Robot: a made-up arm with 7 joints.
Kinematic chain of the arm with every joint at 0, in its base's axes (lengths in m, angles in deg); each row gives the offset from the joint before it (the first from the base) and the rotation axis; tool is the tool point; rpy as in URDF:
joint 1: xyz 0 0 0.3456 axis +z
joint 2: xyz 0 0 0 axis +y
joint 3: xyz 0 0 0.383 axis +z
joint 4: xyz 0.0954 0 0 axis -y
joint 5: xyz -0.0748 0 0.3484 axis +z
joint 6: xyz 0 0 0 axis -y
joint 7: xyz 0.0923 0 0 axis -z
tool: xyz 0 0 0 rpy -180 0 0
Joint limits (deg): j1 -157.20..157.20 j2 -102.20..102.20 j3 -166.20..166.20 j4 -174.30..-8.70 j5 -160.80..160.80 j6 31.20..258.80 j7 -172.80..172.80
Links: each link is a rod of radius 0.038 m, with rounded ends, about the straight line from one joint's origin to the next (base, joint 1, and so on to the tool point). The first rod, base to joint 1, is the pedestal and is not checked.
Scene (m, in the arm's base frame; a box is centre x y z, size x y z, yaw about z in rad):
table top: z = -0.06
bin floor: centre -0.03 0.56 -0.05 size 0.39 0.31 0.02 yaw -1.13
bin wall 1: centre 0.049 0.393 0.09 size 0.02 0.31 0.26 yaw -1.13
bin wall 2: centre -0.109 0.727 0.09 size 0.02 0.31 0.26 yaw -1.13
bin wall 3: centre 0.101 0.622 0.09 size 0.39 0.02 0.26 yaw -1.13
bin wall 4: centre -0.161 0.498 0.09 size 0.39 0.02 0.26 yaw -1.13
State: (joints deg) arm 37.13 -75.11 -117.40 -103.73 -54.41 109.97 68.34
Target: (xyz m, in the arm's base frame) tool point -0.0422 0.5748 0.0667
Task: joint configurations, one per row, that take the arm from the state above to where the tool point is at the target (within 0.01 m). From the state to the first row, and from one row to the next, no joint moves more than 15 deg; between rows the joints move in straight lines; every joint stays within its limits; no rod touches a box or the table.
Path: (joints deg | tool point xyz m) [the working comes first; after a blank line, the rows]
Joints at the target: -99.00 -59.58 -166.20 -105.05 -54.01 92.08 68.34
Straight joint move there: touches bin wall 4.

1: 23.37 -70.01 -122.03 -105.09 -54.37 107.96 68.34 | -0.2057 -0.6013 0.2170
2: 9.61 -64.91 -126.66 -106.45 -54.33 105.94 68.34 | -0.3617 -0.5131 0.2149
3: -4.15 -59.81 -131.30 -107.81 -54.29 103.93 68.34 | -0.4886 -0.3827 0.2169
4: -17.91 -54.72 -135.93 -109.17 -54.25 101.91 68.34 | -0.5737 -0.2195 0.2237
5: -31.67 -49.62 -140.56 -110.53 -54.20 99.90 68.34 | -0.6074 -0.0373 0.2356
6: -45.43 -44.52 -145.19 -111.89 -54.16 97.89 68.34 | -0.5851 0.1474 0.2528
7: -59.19 -39.42 -149.82 -113.25 -54.12 95.87 68.34 | -0.5076 0.3164 0.2749
8: -72.95 -34.32 -154.45 -114.61 -54.08 93.86 68.34 | -0.3820 0.4527 0.3017
9: -86.71 -29.22 -159.09 -115.97 -54.04 91.84 68.34 | -0.2211 0.5419 0.3325
10: -100.46 -24.12 -163.72 -117.33 -54.00 89.83 68.34 | -0.0422 0.5748 0.3665
11: -99.98 -35.94 -164.55 -113.24 -54.00 90.58 68.34 | -0.0398 0.5927 0.2712
12: -99.49 -47.76 -165.37 -109.15 -54.01 91.33 68.34 | -0.0400 0.5932 0.1701
13: -99.00 -59.58 -166.20 -105.05 -54.01 92.08 68.34 | -0.0422 0.5748 0.0667

